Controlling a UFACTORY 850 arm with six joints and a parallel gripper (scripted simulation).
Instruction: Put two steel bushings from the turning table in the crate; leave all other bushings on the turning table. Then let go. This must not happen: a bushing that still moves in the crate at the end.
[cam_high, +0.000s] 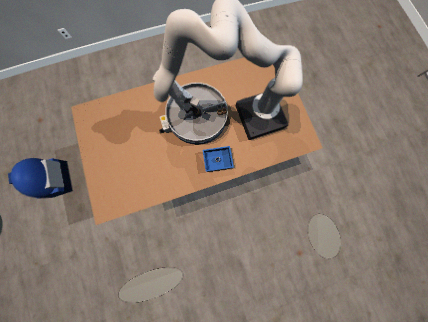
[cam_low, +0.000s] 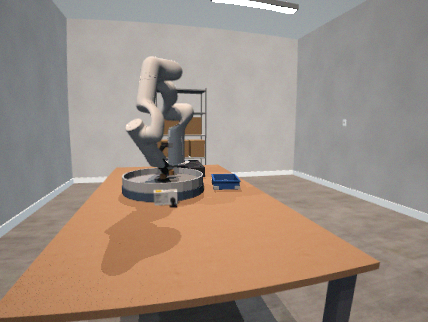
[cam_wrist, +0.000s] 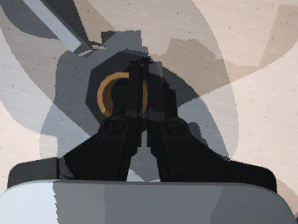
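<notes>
Right now the grey turning table is 1 cm behind my hand, 1 cm to the right of it and 6 cm below it. From my hand the other things lie so: blue crate: 8 cm behind, 34 cm to the left, 8 cm below.
</notes>
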